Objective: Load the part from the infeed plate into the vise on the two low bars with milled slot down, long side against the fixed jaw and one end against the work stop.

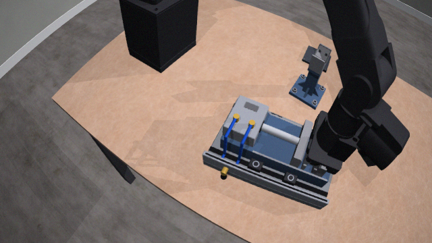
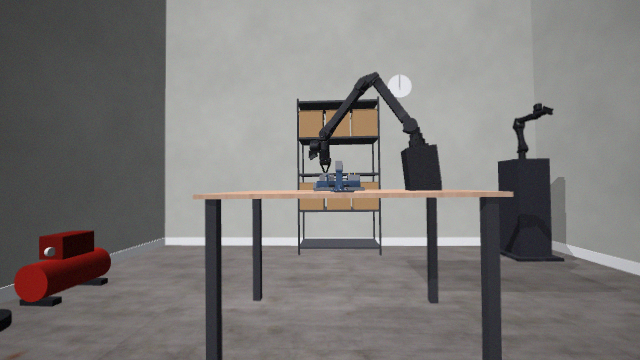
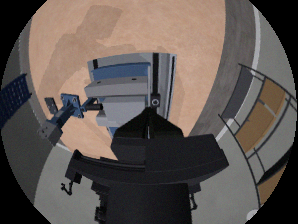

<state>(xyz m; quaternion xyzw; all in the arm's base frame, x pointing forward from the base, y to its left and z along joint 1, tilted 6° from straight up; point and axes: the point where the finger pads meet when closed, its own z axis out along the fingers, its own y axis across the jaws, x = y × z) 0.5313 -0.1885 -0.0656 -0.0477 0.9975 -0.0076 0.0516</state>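
My hand is 5 cm to the right of the fixed jaw, 3 cm above it and 2 cm short of it. From my hand the other things lie so: moving jaw (5 cm to the left, 4 cm behind, 3 cm below); then grey part (3 cm to the left, 2 cm below); then work stop (10 cm to the left, 2 cm below, 1 cm behind).
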